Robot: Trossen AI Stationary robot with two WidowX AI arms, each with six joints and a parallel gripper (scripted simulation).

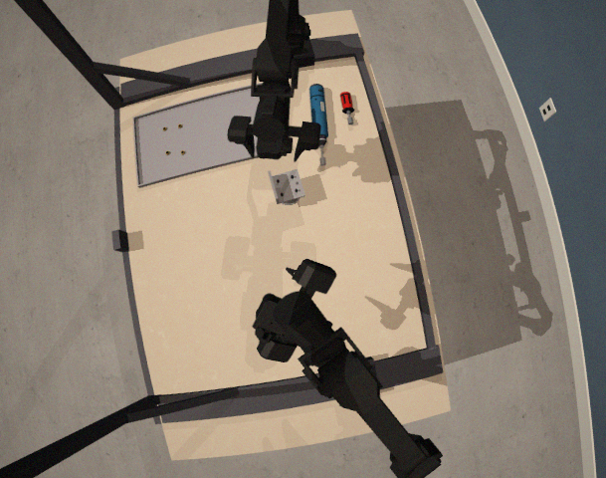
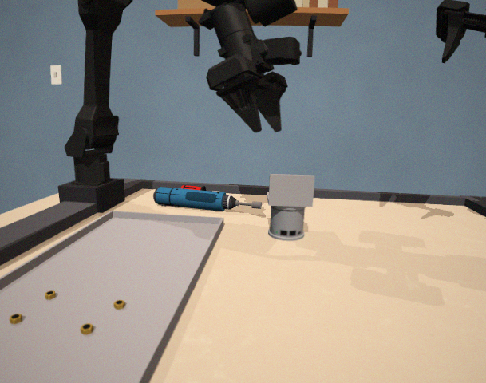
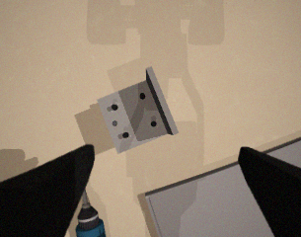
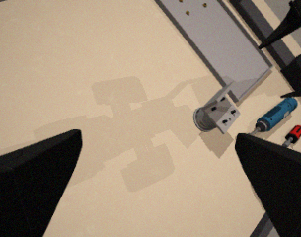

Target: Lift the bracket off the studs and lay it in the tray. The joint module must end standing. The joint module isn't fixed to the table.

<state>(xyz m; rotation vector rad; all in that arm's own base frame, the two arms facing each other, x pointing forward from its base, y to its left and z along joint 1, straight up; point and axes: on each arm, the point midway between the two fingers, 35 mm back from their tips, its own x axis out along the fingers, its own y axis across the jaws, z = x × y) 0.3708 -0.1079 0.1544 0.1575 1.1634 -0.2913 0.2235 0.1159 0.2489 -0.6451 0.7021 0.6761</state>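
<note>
My left hand is 1 cm short of the grey L-shaped bracket, 5 cm to the left of it and 13 cm above it. From my left hand the other things lie so: grey tray (18 cm behind, 17 cm to the left, 20 cm below); then grey cylindrical joint module (1 cm ahead, 5 cm to the right, 17 cm below); then small red screwdriver (21 cm ahead, 16 cm to the left, 19 cm below).
</note>
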